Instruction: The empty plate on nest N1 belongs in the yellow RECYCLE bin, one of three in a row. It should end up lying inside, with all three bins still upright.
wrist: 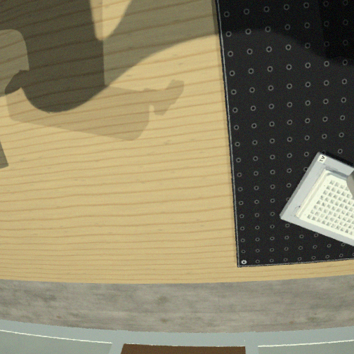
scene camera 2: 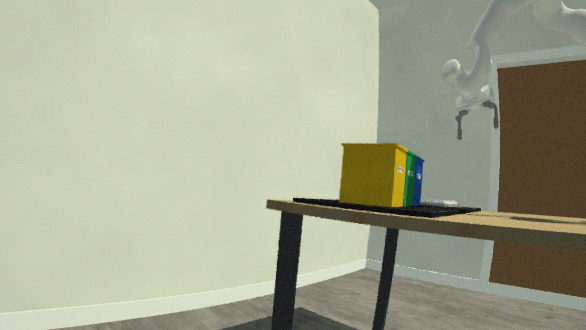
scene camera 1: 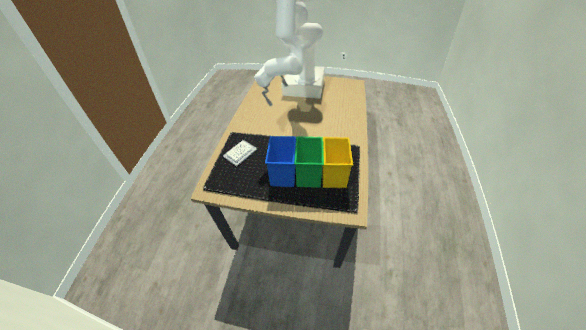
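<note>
The white plate with a grid of wells sits in its pale grey nest, turned at an angle on the black mat; the wrist view cuts it off at the right edge. In scene camera 2 the plate and nest show as a low pale strip behind the bins. The yellow bin stands upright at the end of the row, farthest from the plate. My gripper is wide open and empty, high above the table, on the robot-base side of the plate.
The green bin stands upright in the middle, beside the blue bin, which is nearest the plate. All three stand on the black perforated mat on the wooden table.
</note>
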